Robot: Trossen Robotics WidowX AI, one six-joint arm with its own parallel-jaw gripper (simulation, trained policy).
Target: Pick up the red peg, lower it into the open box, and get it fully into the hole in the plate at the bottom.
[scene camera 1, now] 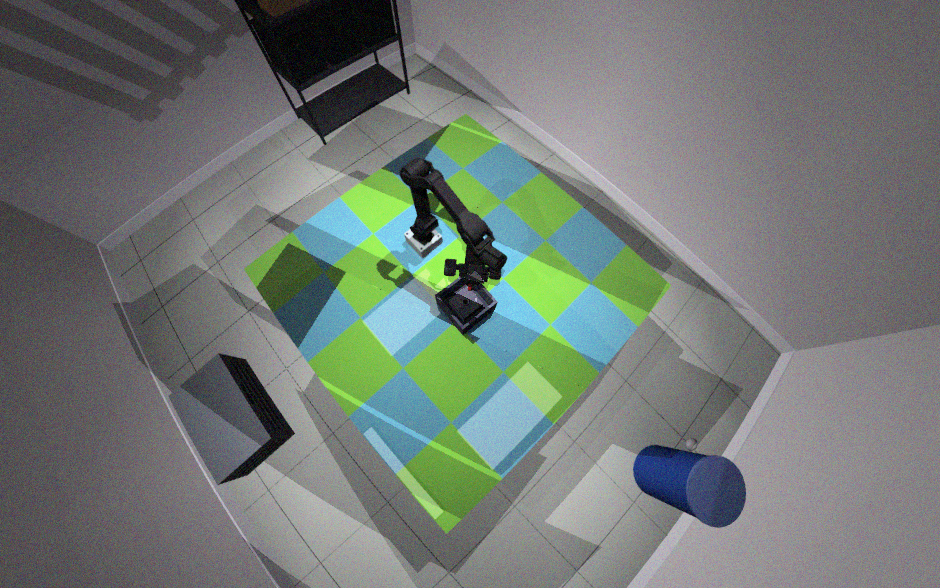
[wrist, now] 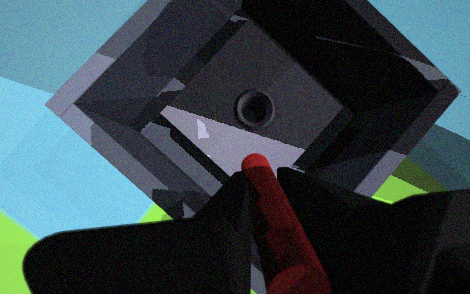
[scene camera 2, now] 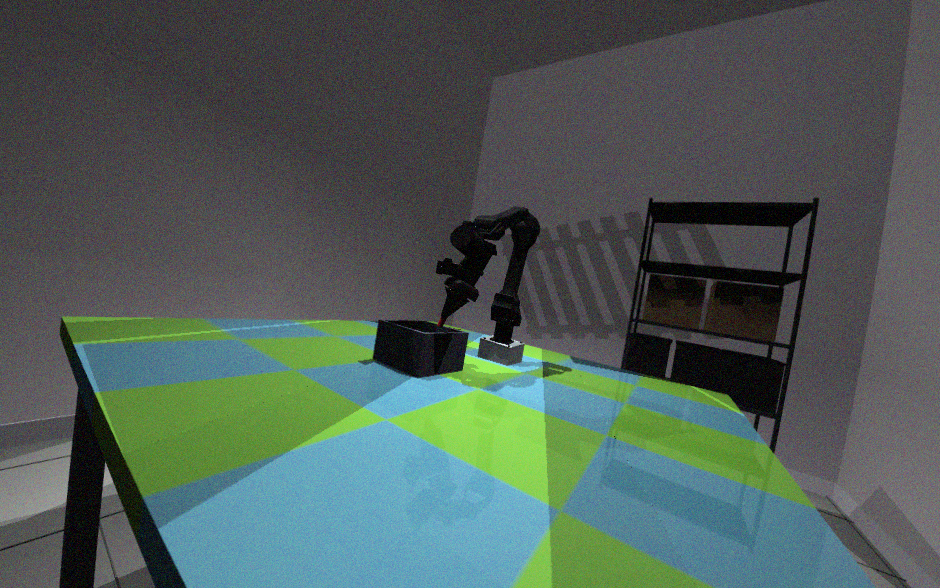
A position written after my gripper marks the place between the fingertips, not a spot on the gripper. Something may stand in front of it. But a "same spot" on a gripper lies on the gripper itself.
my gripper: scene camera 1 470,285; wrist; scene camera 2
dark box: scene camera 1; wrist 392,94; scene camera 2
same spot on dark box: (scene camera 2: 420,349) = (scene camera 1: 495,305)
same spot on my gripper: (wrist: 215,243) = (scene camera 2: 447,290)
